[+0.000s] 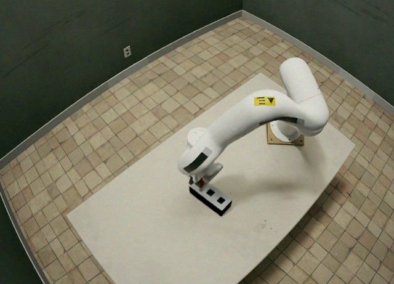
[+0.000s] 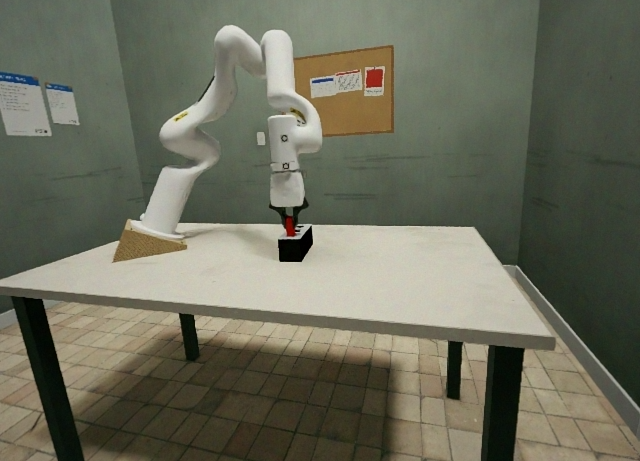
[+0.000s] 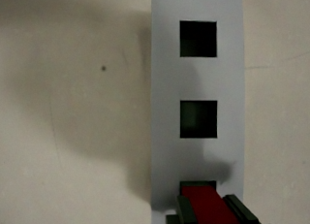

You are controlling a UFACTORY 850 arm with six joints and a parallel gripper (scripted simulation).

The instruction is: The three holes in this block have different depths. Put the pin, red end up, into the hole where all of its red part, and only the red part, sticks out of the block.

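Now: the pin 10 mm below my hand. Also, from my hand: black block (60 mm to the left, 80 mm below).
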